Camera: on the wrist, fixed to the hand. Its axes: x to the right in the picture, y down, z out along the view.
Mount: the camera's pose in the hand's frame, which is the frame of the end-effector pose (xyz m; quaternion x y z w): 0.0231 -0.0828 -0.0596 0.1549 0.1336 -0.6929 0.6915
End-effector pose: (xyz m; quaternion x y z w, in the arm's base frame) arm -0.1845 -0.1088 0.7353 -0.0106 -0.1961 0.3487 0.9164
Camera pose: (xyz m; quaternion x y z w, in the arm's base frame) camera -0.0944 -0.1496 0.7014 0.2239 0.0335 -0.3649 0.9031
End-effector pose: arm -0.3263 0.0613 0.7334 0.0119 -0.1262 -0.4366 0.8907
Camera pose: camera -0.3629 -0.0133 0.6698 0.2919 -0.0277 -0.8979 0.3284
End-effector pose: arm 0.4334 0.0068 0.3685 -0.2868 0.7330 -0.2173 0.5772
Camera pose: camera 0.3857 -0.0708 0.4199 -0.5878 0.3516 -0.7020 0.1951
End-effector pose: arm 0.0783 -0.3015 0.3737 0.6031 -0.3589 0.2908 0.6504
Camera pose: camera 0.1656 -0.2521 0.3440 0.7275 0.3016 -0.1134 0.6057
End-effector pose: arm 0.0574 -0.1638 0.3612 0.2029 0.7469 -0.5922 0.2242
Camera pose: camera -0.0142 -0.1227 0.4254 0.2634 -0.5953 0.6534 0.3865
